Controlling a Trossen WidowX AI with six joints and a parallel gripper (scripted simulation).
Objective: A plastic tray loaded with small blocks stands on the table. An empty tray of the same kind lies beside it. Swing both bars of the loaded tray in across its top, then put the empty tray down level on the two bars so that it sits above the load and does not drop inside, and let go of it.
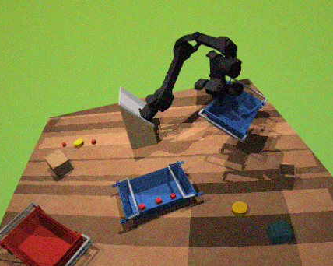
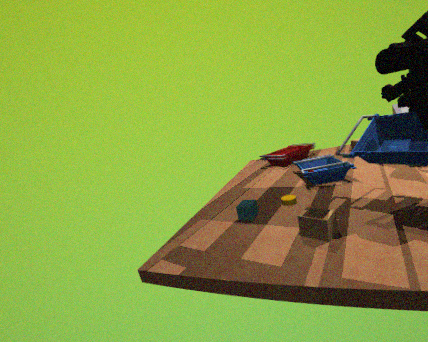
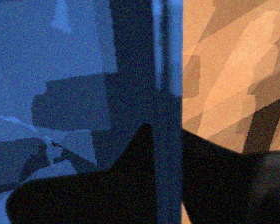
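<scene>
My gripper tip is now 5 cm to the right of the blue tray and 5 cm short of it. The rest, counted from my gripper tip: brown box (32 cm ahead, 17 cm below, 12 cm to the left); then tan block (74 cm to the right, 15 cm below, 13 cm behind); then teal cube (51 cm ahead, 16 cm below, 3 cm to the right).
</scene>
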